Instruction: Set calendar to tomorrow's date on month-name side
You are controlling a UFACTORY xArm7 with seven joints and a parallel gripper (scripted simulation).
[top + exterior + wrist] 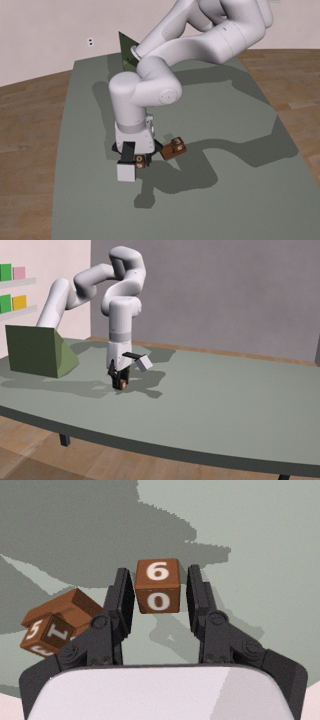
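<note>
My gripper is now 1 cm above the brown cube. Also, from my hand: tray 3 cm behind, 10 cm to the left, 2 cm below.
</note>
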